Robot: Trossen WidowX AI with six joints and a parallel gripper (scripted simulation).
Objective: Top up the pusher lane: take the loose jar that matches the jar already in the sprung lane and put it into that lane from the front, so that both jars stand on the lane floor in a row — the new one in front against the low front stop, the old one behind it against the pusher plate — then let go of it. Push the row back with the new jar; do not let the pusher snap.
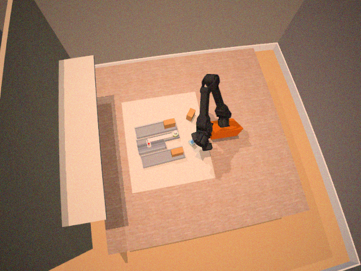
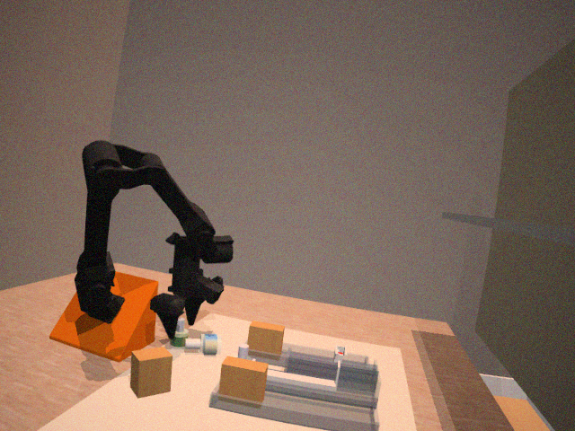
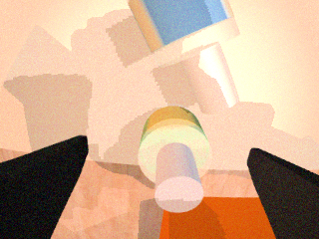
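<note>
Right now the pusher plate is 28 cm ahead of my gripper tip, 2 cm to the right of it and 1 cm above it. The rest, counted from my gripper tip: red mark 35 cm ahead, 3 cm above; grey lane 32 cm ahead, 2 cm to the right, 2 cm below; long pale shelf 68 cm ahead, 2 cm to the right, 33 cm above.
</note>
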